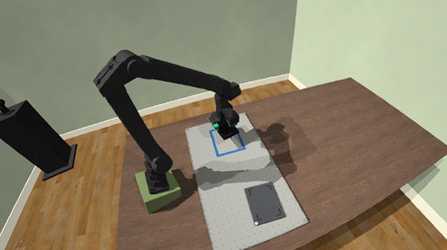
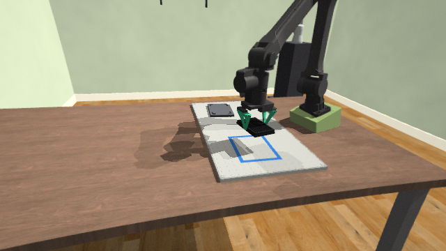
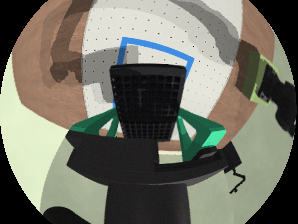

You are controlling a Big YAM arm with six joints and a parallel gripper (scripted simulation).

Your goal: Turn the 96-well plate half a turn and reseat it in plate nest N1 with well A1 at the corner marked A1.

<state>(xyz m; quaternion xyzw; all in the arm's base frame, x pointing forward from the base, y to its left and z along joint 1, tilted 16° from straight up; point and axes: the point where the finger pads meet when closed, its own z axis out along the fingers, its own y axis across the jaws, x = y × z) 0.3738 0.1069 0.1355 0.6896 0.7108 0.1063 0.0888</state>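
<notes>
Right now the black 96-well plate is right at my hand. Also, from my hand: white corner mark: 11 cm behind, 45 cm to the right, 8 cm below; then dark plate nest N1: 4 cm behind, 39 cm to the right, 8 cm below.
</notes>
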